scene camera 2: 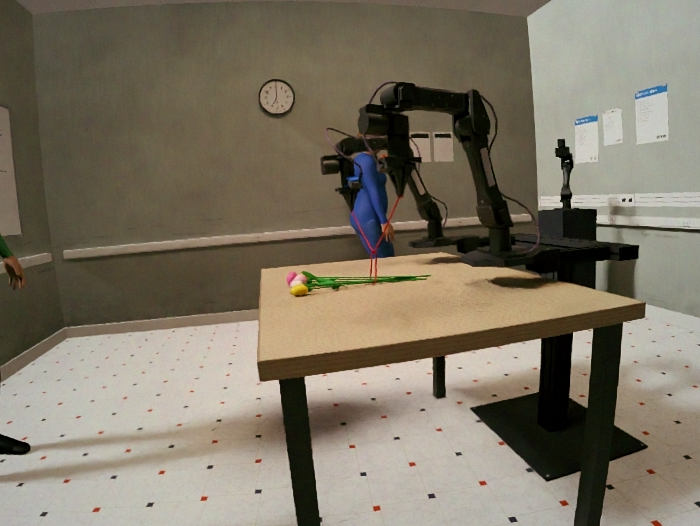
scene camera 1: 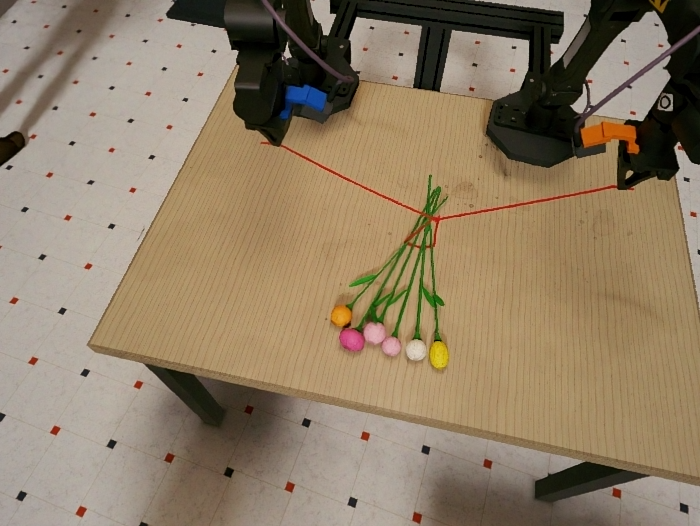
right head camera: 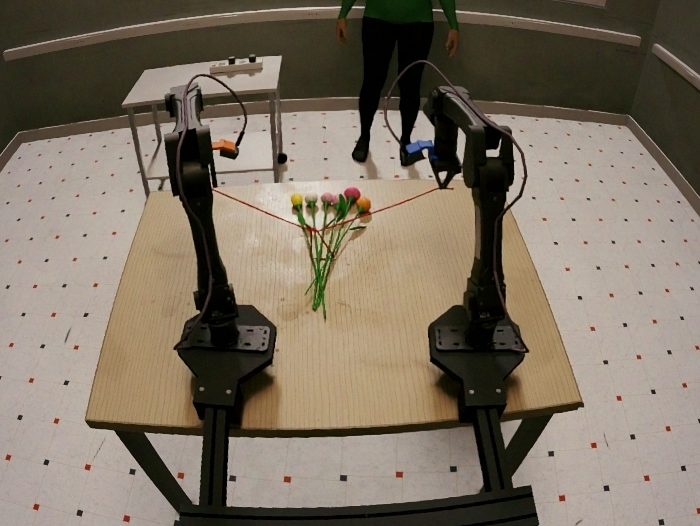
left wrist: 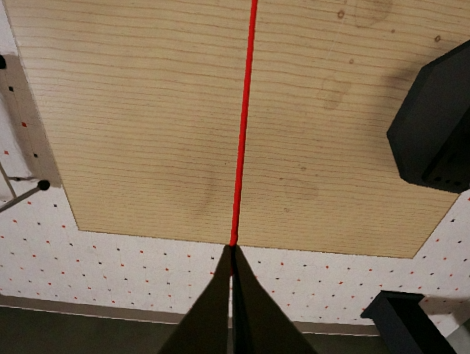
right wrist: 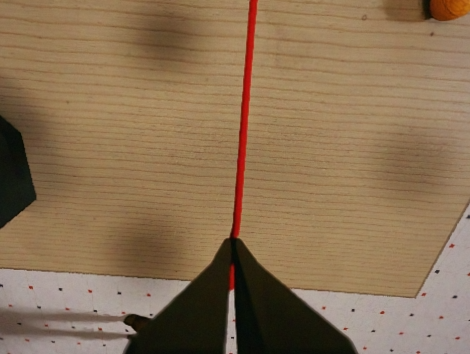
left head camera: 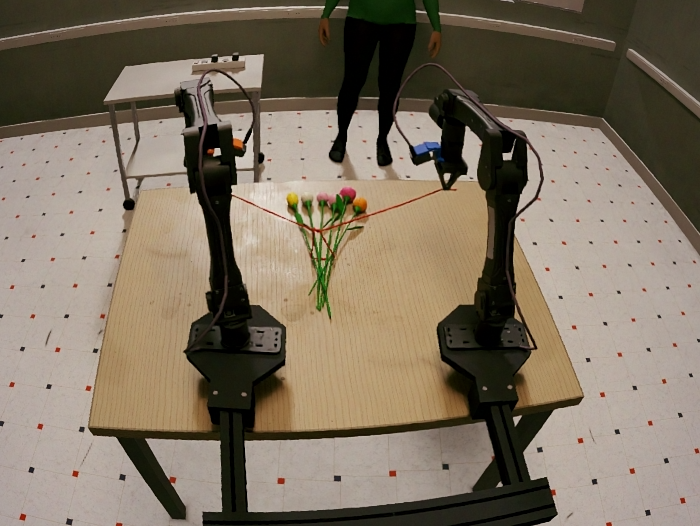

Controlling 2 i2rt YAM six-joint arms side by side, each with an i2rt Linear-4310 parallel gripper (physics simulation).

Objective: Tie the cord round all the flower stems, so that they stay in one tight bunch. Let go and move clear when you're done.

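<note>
Several flowers lie fanned on the table, their stems crossing near the tail ends: yellow, white, two pink, magenta and orange. The red cord goes round the stems in a loose triangular loop. Its crossing stands above the stems in scene camera 2, with both ends running up taut. My left gripper and right gripper are each shut on a cord end, raised and wide apart.
The wooden table carries both arm bases. A white cart with a power strip stands beyond the far left edge. A person in green and black stands behind the table; one in blue shows behind the arms.
</note>
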